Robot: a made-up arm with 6 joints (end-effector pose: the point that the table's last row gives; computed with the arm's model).
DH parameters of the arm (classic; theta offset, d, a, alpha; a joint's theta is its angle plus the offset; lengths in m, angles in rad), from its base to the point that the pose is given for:
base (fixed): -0.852 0 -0.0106 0
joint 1: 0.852 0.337 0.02 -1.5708
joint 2: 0.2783 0 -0.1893 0
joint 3: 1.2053 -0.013 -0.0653 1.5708
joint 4: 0 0.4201 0.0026 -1.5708
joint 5: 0 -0.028 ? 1.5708
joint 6: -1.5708 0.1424 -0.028 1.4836
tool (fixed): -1.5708 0.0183 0 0
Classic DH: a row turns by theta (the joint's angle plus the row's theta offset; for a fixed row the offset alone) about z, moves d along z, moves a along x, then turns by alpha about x.
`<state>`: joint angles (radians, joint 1 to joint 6).
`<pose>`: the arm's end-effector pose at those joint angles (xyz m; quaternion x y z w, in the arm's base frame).
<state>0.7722 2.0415 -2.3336 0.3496 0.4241 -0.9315</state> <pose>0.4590 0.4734 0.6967 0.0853 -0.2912 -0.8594 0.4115</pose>
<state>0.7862 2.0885 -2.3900 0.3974 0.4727 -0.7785</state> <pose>0.4522 0.4859 0.6948 0.0348 -0.2124 -0.8671 0.4492</pose>
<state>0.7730 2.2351 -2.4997 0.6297 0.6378 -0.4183</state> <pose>0.4629 0.5089 0.6516 -0.1578 0.0045 -0.8342 0.5283</pose>
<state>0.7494 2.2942 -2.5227 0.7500 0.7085 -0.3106</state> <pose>0.4758 0.5121 0.6232 -0.2400 0.0831 -0.8002 0.5434</pose>
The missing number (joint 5, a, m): -0.0213
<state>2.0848 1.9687 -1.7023 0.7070 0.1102 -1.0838</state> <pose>-0.3498 0.6220 0.4392 0.0768 -0.2351 -0.4433 0.8616</pose>
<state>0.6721 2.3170 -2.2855 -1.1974 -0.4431 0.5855</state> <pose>0.4925 0.5082 0.5823 0.2172 -0.2475 -0.8309 0.4486</pose>
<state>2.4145 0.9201 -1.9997 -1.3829 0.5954 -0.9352</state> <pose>-0.0400 0.1531 1.0330 0.6101 -0.2842 -0.6987 0.2426</pose>
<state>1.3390 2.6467 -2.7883 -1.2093 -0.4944 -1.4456</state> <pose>0.1164 0.7169 0.5930 -0.7769 0.5645 0.2788 0.0045</pose>
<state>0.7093 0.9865 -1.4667 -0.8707 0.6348 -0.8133</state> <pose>0.3531 0.2260 0.8202 0.0890 -0.6796 -0.7279 0.0176</pose>
